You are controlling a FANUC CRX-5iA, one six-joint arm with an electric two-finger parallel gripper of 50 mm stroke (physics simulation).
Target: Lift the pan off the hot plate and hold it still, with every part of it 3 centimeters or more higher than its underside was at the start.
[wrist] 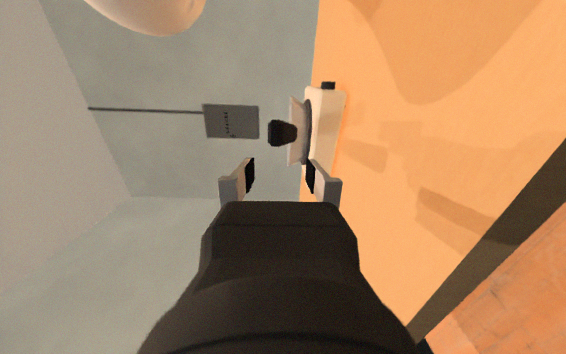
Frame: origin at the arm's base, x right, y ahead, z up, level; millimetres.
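Seen in the pictures: gripper, fingertip midpoint: [280,169].
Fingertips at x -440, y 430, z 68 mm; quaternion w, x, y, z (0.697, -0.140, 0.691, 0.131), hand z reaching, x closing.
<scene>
A point is followed by its place in that frame.
The pan [298,112] @(x -152, y 474, z 26 mm) is seen from the side in the wrist view, its light wall resting against the dark round burner of the hot plate [327,122] @(x -216, y 471, z -32 mm). Its black handle [282,133] @(x -367, y 428, z 66 mm) points towards the camera and looks foreshortened. The hot plate is a cream block with a black knob at its upper end. My gripper [280,169] @(x -440, y 430, z 68 mm) is open and empty. In the picture the handle lies just above the fingertips, between the lines of the two fingers, with no contact seen. How far the handle is from the fingers in depth is hard to tell.
The orange table top [425,140] @(x -426, y 401, z -70 mm) fills the right side, with shadows on it. A dark bar [500,240] @(x -511, y 432, z -85 mm) crosses the lower right. A flat grey panel [231,121] with a thin rod lies at left beyond the table's edge. A pale rounded object [155,15] shows at the top left.
</scene>
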